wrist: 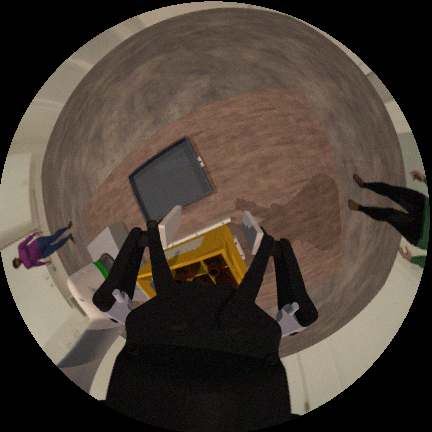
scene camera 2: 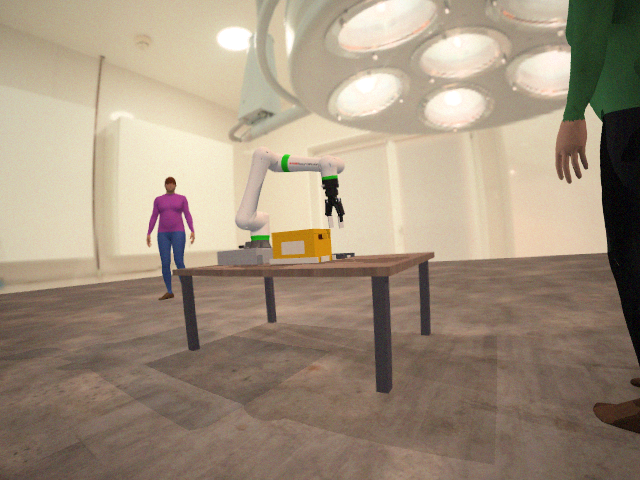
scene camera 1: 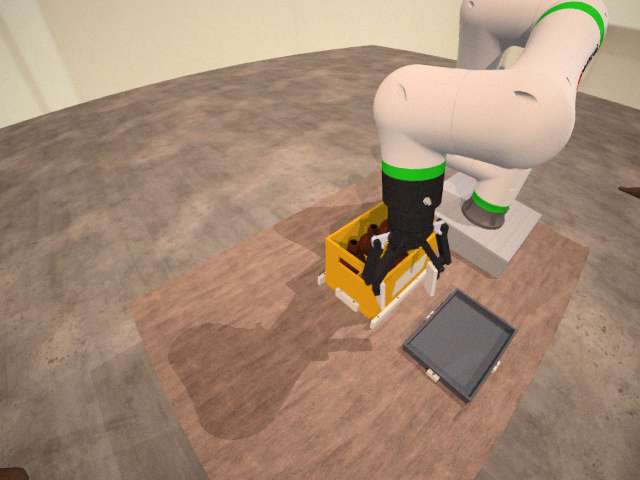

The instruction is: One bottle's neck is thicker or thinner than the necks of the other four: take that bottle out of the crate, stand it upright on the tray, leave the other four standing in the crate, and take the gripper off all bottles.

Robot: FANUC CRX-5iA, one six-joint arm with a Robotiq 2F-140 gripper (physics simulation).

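Pixels of known places: gripper, fingertip midpoint: [wrist: 211, 216] [scene camera 2: 336, 227] [scene camera 1: 405, 297]; arm's base, link origin: [scene camera 1: 482, 215].
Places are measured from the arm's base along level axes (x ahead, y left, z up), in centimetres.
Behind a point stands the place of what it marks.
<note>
The yellow crate [scene camera 1: 343, 286] {x 54.4, y -13.3, z -3.8 cm} [scene camera 2: 321, 249] {x 54.4, y -13.4, z -1.9 cm} [wrist: 215, 242] {x 52.5, y -1.8, z 5.2 cm} stands on the table. Brown bottles stand in it; one bottle [scene camera 1: 353, 244] {x 50.0, y -15.0, z 7.8 cm} shows near a corner in scene camera 1, and another bottle [wrist: 214, 270] {x 50.3, y -6.7, z 7.8 cm} shows in the wrist view. The gripper hides part of the crate, so I cannot count the bottles or tell which neck differs. The dark grey tray [scene camera 1: 460, 338] {x 42.0, y 17.2, z -7.9 cm} [scene camera 2: 343, 255] {x 54.9, y 11.4, z -6.7 cm} [wrist: 170, 181] {x 44.3, y 16.6, z -7.9 cm} lies beside the crate and is empty. My gripper [scene camera 1: 406, 286] {x 55.1, y 4.3, z 9.7 cm} [scene camera 2: 336, 222] {x 55.1, y 4.3, z 9.7 cm} [wrist: 211, 216] {x 55.1, y 4.3, z 9.7 cm} is open and empty, pointing down, with its fingertips above the crate's level and near its tray-side end.
Pale strips [scene camera 1: 398, 303] {x 45.4, y -0.8, z -7.4 cm} run around the crate's foot, and small pale blocks [scene camera 1: 433, 375] {x 55.7, y 17.6, z -7.0 cm} sit at the tray's sides. The arm's base stands on a grey block [scene camera 1: 498, 248] {x 11.5, y 11.0, z -0.4 cm} behind the crate. A person in purple [scene camera 2: 171, 214] and one in green [scene camera 2: 615, 62] stand away from the table.
</note>
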